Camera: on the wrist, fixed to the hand. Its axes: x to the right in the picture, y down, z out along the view.
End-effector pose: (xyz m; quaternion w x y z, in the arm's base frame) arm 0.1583 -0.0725 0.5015 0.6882 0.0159 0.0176 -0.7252
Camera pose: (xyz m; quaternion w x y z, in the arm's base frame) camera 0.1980 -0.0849 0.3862 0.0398 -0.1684 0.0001 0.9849
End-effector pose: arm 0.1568 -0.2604 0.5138 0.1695 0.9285 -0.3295 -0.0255
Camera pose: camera 0.1627 -0.2656 0.6361 0.0099 0.8975 0.4409 0.0067
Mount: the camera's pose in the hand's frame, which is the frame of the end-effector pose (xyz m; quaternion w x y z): 0.0157 0.0407 -0.1145 0.6895 0.1339 0.1071 -0.7037
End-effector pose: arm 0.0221 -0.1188 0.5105 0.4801 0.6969 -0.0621 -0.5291
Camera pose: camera 0.1373 -0.0807 0.5274 0.1280 -0.6452 -0.4282 0.6197
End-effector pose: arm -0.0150 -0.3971 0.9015 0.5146 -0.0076 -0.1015 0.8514
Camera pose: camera -0.0445 -0.3827 0.7835 0.9658 0.0439 0.0938 0.2377
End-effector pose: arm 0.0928 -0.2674 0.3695 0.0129 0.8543 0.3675 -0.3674
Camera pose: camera 0.1968 -0.2539 0.4330 0.4034 -0.3715 -0.8067 0.2201
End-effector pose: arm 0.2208 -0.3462 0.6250 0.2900 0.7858 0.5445 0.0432
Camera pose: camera 0.2170 -0.2953 0.7364 0.0668 0.1929 0.9653 -0.1630
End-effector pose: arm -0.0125 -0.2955 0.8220 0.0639 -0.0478 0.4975 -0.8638
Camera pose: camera -0.0422 -0.2205 0.7298 0.6107 0.2820 -0.2006 0.7123
